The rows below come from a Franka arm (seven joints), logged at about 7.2 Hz.
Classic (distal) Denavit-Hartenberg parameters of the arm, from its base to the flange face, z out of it. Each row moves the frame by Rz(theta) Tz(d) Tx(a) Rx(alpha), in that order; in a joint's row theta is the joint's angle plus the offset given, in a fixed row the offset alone. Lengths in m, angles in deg.
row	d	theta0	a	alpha
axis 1	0.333	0	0	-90
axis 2	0	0	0	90
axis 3	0.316	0	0.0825	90
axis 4	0	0	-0.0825	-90
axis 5	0.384	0	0	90
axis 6	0	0	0.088	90
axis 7	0.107	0	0	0
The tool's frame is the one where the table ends.
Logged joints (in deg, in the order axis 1, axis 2, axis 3, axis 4, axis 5, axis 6, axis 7), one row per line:
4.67, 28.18, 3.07, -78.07, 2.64, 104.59, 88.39
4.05, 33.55, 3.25, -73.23, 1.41, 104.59, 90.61
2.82, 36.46, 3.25, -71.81, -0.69, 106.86, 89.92
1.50, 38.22, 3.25, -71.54, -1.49, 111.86, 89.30
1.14, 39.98, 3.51, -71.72, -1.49, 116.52, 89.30
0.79, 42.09, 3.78, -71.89, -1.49, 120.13, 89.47
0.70, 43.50, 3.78, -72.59, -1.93, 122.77, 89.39
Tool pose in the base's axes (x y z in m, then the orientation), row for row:
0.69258, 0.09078, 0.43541, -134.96, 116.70, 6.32
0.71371, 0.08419, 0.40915, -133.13, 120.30, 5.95
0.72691, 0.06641, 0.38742, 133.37, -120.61, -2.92
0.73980, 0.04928, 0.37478, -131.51, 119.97, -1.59
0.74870, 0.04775, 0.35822, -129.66, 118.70, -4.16
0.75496, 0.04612, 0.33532, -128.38, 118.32, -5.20
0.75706, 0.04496, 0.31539, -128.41, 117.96, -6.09
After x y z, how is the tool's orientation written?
As a rotation vector, in degrees.
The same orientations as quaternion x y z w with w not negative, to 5 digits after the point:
-0.75589, 0.65362, 0.03540, 0.01283
-0.74154, 0.67008, 0.03314, 0.00410
0.74160, -0.67065, -0.01624, 0.00139
-0.73864, 0.67382, -0.00893, 0.01730
-0.73690, 0.67461, -0.02364, 0.03632
-0.73421, 0.67667, -0.02974, 0.04653
-0.73513, 0.67531, -0.03486, 0.04821

